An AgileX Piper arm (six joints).
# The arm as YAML. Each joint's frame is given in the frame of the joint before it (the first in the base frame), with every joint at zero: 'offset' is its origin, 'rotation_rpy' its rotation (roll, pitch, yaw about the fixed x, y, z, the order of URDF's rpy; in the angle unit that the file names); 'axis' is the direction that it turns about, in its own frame. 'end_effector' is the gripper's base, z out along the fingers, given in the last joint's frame.
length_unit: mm
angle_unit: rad
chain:
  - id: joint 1
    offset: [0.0, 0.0, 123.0]
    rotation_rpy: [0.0, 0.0, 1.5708]
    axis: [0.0, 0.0, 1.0]
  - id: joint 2
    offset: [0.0, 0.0, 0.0]
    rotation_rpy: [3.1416, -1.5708, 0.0]
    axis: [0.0, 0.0, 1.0]
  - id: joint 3
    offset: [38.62, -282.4, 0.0]
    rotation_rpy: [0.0, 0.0, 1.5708]
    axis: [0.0, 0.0, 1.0]
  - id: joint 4
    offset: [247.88, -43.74, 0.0]
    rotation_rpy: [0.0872, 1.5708, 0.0]
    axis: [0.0, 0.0, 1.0]
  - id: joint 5
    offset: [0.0, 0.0, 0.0]
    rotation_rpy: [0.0, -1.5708, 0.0]
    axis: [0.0, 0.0, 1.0]
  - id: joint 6
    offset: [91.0, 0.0, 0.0]
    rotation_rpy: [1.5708, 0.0, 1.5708]
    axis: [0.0, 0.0, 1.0]
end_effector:
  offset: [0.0, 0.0, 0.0]
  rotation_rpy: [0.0, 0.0, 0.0]
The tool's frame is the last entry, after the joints.
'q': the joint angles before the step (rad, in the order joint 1, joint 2, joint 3, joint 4, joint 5, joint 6). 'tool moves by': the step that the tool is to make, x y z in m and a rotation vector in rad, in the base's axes. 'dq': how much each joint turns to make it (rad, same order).
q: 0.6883, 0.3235, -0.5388, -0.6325, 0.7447, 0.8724
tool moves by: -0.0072, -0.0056, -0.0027, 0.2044, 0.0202, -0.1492
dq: -0.2472, -0.0393, 0.0159, 0.1995, -0.0774, 0.0066
